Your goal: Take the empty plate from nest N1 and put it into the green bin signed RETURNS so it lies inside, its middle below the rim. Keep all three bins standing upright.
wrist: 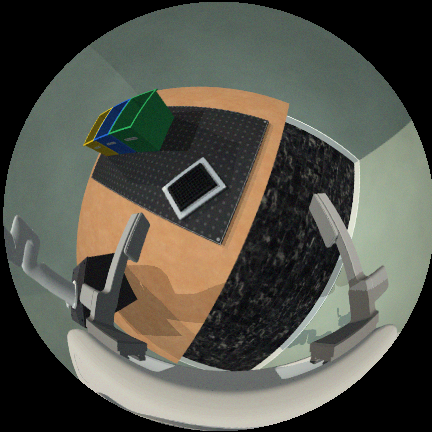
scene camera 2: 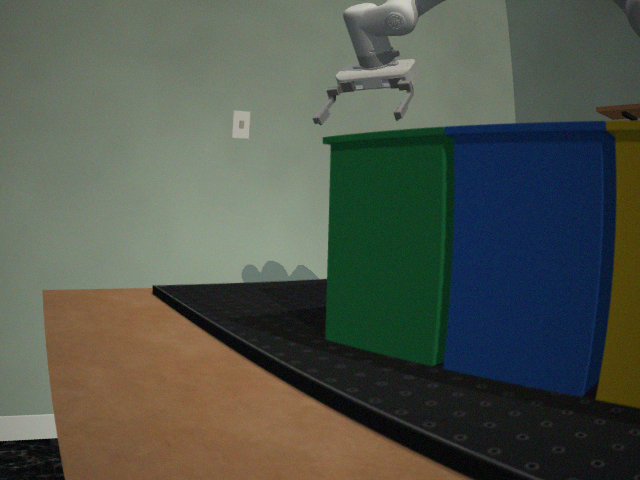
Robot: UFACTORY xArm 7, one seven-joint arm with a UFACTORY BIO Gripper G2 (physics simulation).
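Places are measured from the arm's base along level axes (x ahead, y left, z up), in millimetres.
Pixels of known places: hand at its tool point: (wrist: 225, 230) (scene camera 2: 360, 113); arm's base at its link origin: (wrist: 74, 294).
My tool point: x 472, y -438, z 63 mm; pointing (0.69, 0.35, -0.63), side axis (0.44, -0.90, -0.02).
Observation:
For each thing: its middle in the pictures, then the offset to it from my tool point. "spot": a spot on its surface instead. Level surfaces: height alone.
- black gridded plate at the middle of its body: (wrist: 190, 185) 60 mm ahead, 162 mm left, 277 mm down
- light grey frame-like nest at a spot on its surface: (wrist: 174, 201) spot: 3 mm ahead, 187 mm left, 269 mm down
- green bin at the middle of its body: (scene camera 2: 439, 241) (wrist: 143, 122) 230 mm ahead, 419 mm left, 206 mm down
- upright blue bin at the middle of its body: (scene camera 2: 561, 251) (wrist: 122, 127) 211 mm ahead, 548 mm left, 206 mm down
- yellow bin at the middle of its body: (wrist: 107, 133) 191 mm ahead, 678 mm left, 206 mm down
- black perforated mat at its surface level: 296 mm down
- wooden table at its surface level: 309 mm down
A black gridded plate (wrist: 193, 187) appears to sit inside a light grey frame-like nest (wrist: 174, 201) on the dark mat; its label cannot be read. The green bin (scene camera 2: 385, 242) (wrist: 157, 125) stands upright, beside the upright blue bin (scene camera 2: 524, 258) (wrist: 119, 145) and yellow bin (scene camera 2: 625, 258) (wrist: 106, 150). The signs on their fronts are too small to read. My gripper (scene camera 2: 357, 118) (wrist: 229, 207) is open and empty. In the scene view it shows above the green bin's rim, tilted. The plate and nest do not show in the scene view.
The black perforated mat (scene camera 2: 423, 408) (wrist: 240, 135) lies on the wooden table (scene camera 2: 170, 387) (wrist: 110, 215). A black box-like object (wrist: 102, 275) stands near the table's far end, beside a grey arm part (wrist: 52, 285). A wooden shelf (scene camera 2: 612, 110) shows at the right wall.

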